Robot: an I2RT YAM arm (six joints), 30 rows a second.
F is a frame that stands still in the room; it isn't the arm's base.
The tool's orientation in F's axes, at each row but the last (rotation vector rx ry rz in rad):
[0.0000 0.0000 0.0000]
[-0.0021 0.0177 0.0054]
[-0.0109 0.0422 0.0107]
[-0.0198 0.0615 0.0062]
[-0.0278 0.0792 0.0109]
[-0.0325 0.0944 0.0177]
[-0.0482 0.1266 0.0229]
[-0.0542 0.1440 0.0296]
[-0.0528 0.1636 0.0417]
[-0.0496 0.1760 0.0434]
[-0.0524 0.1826 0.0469]
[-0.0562 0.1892 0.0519]
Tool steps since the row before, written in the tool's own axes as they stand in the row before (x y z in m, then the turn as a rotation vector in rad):
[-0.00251 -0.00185 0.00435 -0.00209 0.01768 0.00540]
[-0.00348 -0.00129 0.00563 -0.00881 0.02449 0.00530]
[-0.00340 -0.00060 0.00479 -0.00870 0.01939 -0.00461]
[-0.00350 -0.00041 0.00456 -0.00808 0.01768 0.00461]
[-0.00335 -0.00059 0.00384 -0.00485 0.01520 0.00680]
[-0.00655 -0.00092 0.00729 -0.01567 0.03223 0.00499]
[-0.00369 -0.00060 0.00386 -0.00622 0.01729 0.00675]
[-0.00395 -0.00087 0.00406 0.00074 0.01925 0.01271]
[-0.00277 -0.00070 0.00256 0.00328 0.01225 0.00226]
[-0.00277 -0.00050 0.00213 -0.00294 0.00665 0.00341]
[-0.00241 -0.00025 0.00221 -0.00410 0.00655 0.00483]
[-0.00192 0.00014 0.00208 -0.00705 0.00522 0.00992]
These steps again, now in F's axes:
[-0.00251 -0.00185 0.00435 -0.00209 0.01768 0.00540]
[-0.00337 -0.00130 0.00569 -0.00885 0.02445 0.00540]
[-0.00319 -0.00058 0.00494 -0.00910 0.01925 -0.00445]
[-0.00321 -0.00034 0.00477 -0.00790 0.01772 0.00475]
[-0.00303 -0.00051 0.00411 -0.00448 0.01534 0.00674]
[-0.00582 -0.00078 0.00790 -0.01575 0.03212 0.00543]
[-0.00316 -0.00048 0.00432 -0.00577 0.01748 0.00667]
[-0.00330 -0.00074 0.00463 0.00190 0.01995 0.01146]
[-0.00228 -0.00066 0.00301 0.00304 0.01247 0.00109]
[-0.00233 -0.00049 0.00260 -0.00261 0.00670 0.00357]
[-0.00196 -0.00023 0.00262 -0.00349 0.00663 0.00518]
[-0.00150 0.00018 0.00240 -0.00536 0.00548 0.01080]

